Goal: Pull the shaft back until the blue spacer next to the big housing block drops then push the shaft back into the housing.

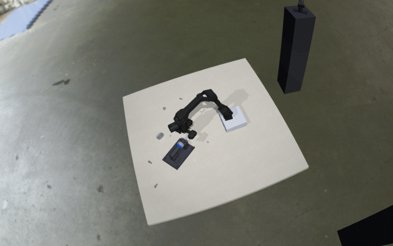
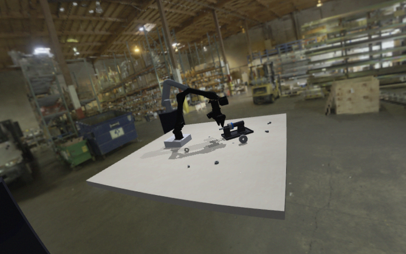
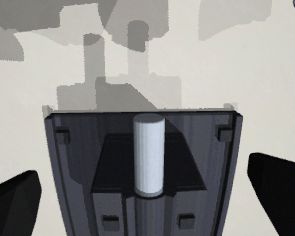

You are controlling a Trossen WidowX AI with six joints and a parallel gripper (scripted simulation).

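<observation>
The grey shaft lies 4 cm to the left of my gripper tip, 3 cm ahead of it and 2 cm below it. The rest, counted from my gripper tip: grey wheel 21 cm ahead, 10 cm to the right, 7 cm below.
</observation>
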